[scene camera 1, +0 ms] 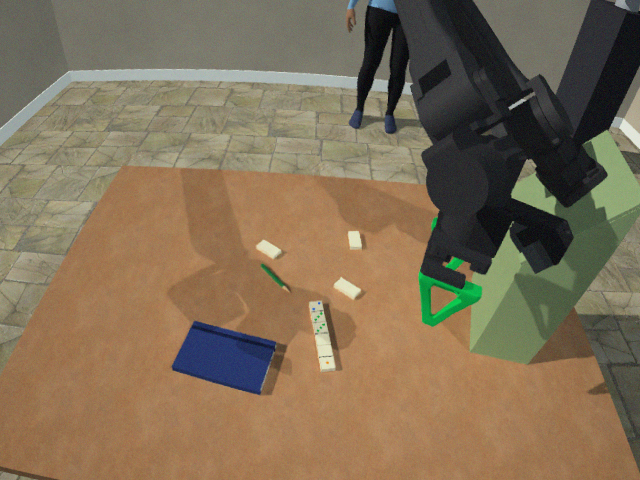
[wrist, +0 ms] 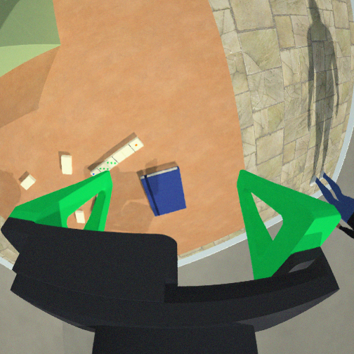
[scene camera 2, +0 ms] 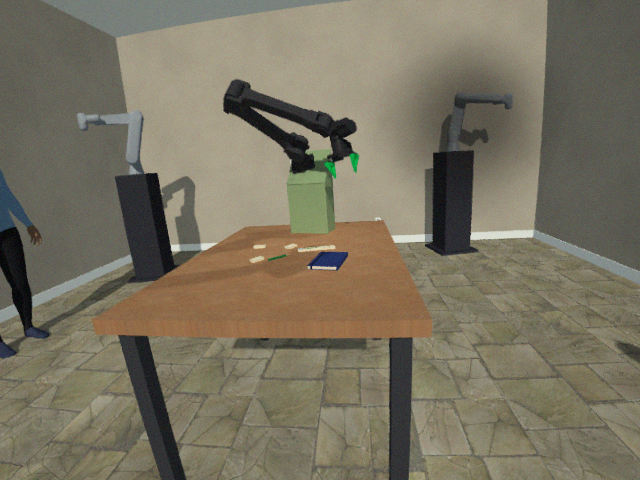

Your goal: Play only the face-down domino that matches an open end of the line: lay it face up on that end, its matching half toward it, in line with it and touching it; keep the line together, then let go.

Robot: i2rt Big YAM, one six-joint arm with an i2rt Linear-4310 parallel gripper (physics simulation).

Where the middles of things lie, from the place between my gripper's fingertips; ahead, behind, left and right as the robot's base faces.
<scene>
I see the blue notebook [scene camera 1: 237, 360] 27 cm ahead of my hand, 13 cm to the right of it and 28 cm below it.
</scene>
